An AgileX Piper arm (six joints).
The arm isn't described. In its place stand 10 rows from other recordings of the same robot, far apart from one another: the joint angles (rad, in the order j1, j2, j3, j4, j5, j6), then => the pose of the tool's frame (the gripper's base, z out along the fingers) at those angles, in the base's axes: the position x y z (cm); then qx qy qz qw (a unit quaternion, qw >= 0).
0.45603, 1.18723, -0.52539, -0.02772, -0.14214, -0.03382 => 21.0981 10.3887 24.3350 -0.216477 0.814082 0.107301 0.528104
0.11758, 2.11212, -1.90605, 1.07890, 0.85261, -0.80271 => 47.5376 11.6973 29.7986 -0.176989 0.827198 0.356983 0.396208
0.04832, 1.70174, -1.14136, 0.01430, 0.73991, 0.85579 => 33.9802 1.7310 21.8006 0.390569 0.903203 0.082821 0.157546
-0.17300, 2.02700, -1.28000, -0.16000, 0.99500, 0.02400 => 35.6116 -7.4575 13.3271 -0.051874 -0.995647 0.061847 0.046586
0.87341, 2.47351, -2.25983, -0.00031, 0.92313, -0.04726 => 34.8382 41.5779 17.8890 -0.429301 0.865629 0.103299 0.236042
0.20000, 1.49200, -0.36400, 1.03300, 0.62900, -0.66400 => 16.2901 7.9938 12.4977 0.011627 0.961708 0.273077 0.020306
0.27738, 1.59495, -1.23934, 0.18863, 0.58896, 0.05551 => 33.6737 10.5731 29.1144 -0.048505 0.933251 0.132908 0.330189
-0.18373, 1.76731, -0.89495, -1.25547, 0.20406, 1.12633 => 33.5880 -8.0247 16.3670 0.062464 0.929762 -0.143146 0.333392
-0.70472, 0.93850, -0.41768, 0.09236, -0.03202, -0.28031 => 14.0595 -11.9913 25.2642 0.213864 0.806082 -0.239317 0.497213
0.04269, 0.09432, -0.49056, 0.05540, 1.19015, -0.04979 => 0.3228 0.4820 26.5088 -0.043381 0.906727 0.026174 0.418664
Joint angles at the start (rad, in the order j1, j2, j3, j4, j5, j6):
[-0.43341 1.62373 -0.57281 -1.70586 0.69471 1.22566]
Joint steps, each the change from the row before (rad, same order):
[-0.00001 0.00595 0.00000 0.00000 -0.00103 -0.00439]
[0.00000 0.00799 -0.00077 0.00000 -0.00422 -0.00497]
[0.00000 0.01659 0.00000 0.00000 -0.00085 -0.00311]
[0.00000 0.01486 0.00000 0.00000 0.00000 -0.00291]
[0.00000 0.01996 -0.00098 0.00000 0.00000 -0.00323]
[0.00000 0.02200 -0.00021 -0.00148 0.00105 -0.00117]
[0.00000 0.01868 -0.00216 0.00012 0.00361 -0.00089]
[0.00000 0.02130 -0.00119 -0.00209 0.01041 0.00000]
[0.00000 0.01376 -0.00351 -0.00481 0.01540 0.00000]
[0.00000 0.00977 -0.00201 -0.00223 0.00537 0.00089]
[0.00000 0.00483 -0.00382 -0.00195 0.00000 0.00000]
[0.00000 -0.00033 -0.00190 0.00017 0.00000 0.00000]
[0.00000 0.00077 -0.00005 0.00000 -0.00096 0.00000]
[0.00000 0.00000 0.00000 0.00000 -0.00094 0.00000]
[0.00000 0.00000 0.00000 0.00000 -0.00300 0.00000]
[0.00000 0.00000 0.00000 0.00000 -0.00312 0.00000]
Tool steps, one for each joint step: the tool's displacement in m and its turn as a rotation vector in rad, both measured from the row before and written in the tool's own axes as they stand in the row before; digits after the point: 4 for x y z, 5 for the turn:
[0.0003 0.0012 0.0010 -0.00326 0.00364 -0.00816]
[0.0001 0.0018 0.0014 -0.00677 0.00338 -0.00953]
[0.0010 0.0033 0.0028 -0.00731 0.01082 -0.01356]
[0.0009 0.0029 0.0025 -0.00587 0.00994 -0.01227]
[0.0009 0.0037 0.0034 -0.00753 0.01267 -0.01518]
[0.0012 0.0041 0.0037 -0.00738 0.01401 -0.01604]
[0.0006 0.0030 0.0032 -0.00326 0.01233 -0.01123]
[0.0011 0.0030 0.0036 0.00217 0.01573 -0.01441]
[0.0000 0.0007 0.0023 0.01141 0.00924 -0.01027]
[0.0000 0.0011 0.0016 0.00244 0.00553 -0.00586]
[-0.0009 0.0003 0.0008 0.00006 -0.00056 -0.00212]
[-0.0005 -0.0004 0.0000 0.00086 -0.00132 0.00159]
[0.0000 0.0002 0.0001 -0.00119 0.00012 -0.00047]
[0.0000 0.0001 0.0000 -0.00088 -0.00034 0.00000]
[-0.0001 0.0003 0.0000 -0.00280 -0.00107 0.00000]
[-0.0001 0.0003 0.0000 -0.00291 -0.00111 0.00000]

